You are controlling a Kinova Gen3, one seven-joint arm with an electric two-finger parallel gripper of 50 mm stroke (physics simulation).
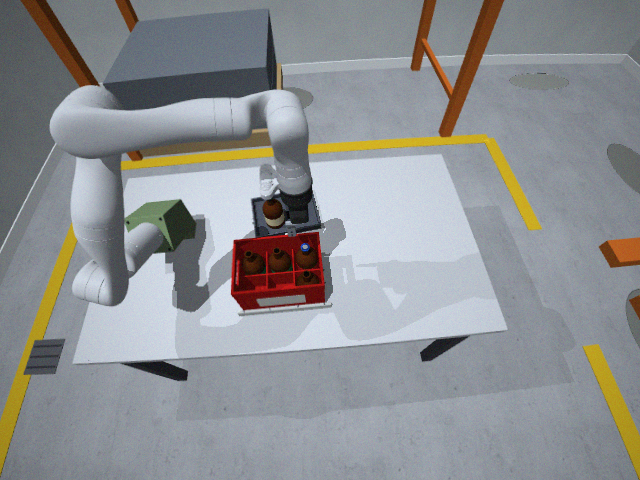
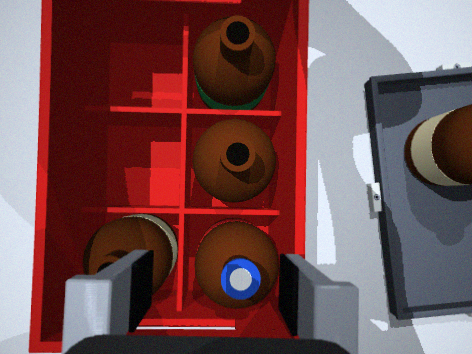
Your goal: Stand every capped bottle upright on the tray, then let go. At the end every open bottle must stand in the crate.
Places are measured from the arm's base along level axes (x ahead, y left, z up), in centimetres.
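Pixels of known places: gripper, fingertip midpoint: (image 1: 292,226) (image 2: 216,279); arm's base, origin of the base link: (image 1: 149,235).
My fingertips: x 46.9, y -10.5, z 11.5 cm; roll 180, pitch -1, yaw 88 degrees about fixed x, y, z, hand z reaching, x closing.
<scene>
Ahead of a thing's pixels: the offset from my fingertips to its top centre. Level surfaces: height alone.
The red crate (image 1: 242,298) (image 2: 301,100) holds a brown bottle with a blue cap @(dx +2.8, dy +1.7, dz -15.0 cm) (image 1: 306,257) (image 2: 220,245), upright in a corner compartment on the tray side. Open bottles stand in the same row, in the end compartment @(dx -15.2, dy +1.6, dz -15.0 cm) (image 1: 253,264) (image 2: 215,65) and the middle one @(dx -6.3, dy +1.6, dz -15.0 cm) (image 1: 279,261) (image 2: 210,170). Another open bottle @(dx +2.3, dy -7.7, dz -15.0 cm) (image 1: 308,279) (image 2: 115,240) is in the other row beside the capped one. A brown bottle with a cream label @(dx -7.9, dy +23.9, dz -15.3 cm) (image 1: 273,212) (image 2: 456,145) stands upright on the dark tray @(dx -3.9, dy +26.9, dz -28.7 cm) (image 1: 316,217) (image 2: 420,270); its top is hidden. My gripper (image 1: 292,231) (image 2: 216,279) is open and empty, above the crate's blue-capped bottle.
The dark tray lies directly behind the crate. A green block-shaped mount (image 1: 175,222) stands on the white table @(dz -31.3 cm) (image 1: 403,206) at the left, by the arm's base. A large grey box (image 1: 196,46) and orange posts (image 1: 471,67) stand behind the table.
</scene>
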